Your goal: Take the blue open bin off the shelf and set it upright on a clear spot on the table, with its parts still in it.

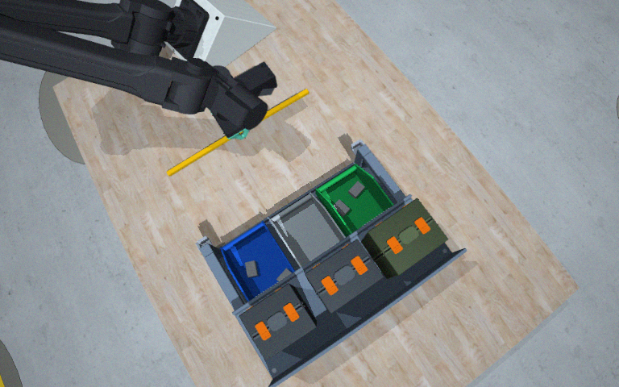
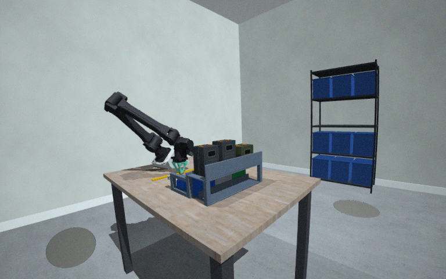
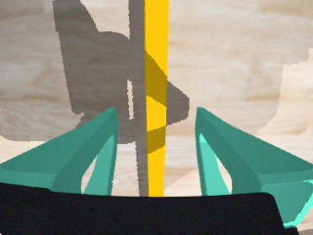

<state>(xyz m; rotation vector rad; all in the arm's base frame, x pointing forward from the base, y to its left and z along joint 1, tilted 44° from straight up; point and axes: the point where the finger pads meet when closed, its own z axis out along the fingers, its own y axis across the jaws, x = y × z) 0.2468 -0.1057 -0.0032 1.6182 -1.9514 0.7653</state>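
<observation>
Now: hand 10 mm above the yellow rod. Also, from my hand: grey bin 300 mm ahead, 50 mm to the right, 30 mm above; then blue open bin 280 mm ahead, 160 mm to the right, 30 mm above; then green bin 320 mm ahead, 60 mm to the left, 30 mm above.
</observation>
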